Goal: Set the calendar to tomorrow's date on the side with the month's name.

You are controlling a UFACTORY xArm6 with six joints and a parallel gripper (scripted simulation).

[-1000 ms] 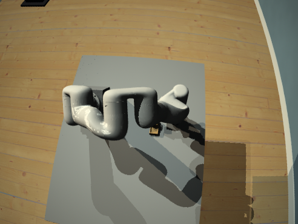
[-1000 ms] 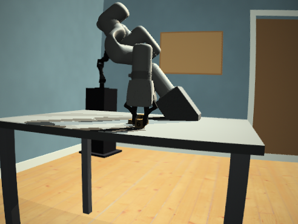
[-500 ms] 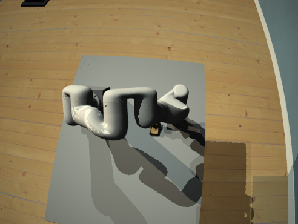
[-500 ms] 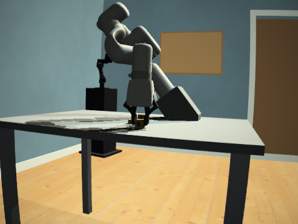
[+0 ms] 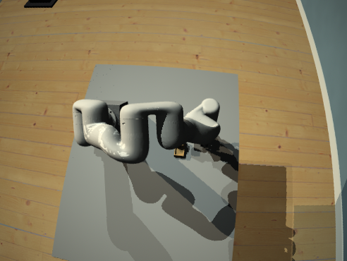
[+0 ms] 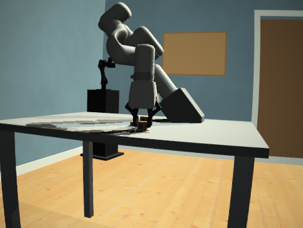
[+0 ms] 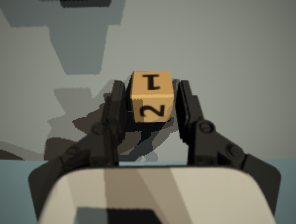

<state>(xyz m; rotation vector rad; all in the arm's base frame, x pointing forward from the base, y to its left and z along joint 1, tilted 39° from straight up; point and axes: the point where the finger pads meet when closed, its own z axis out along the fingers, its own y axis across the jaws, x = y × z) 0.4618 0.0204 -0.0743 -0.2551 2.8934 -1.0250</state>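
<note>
The wooden number cube lies 10 mm below my hand. The rest, counted from my hand: wooden calendar tray (100 mm behind, 60 mm to the right, 20 mm below).
</note>
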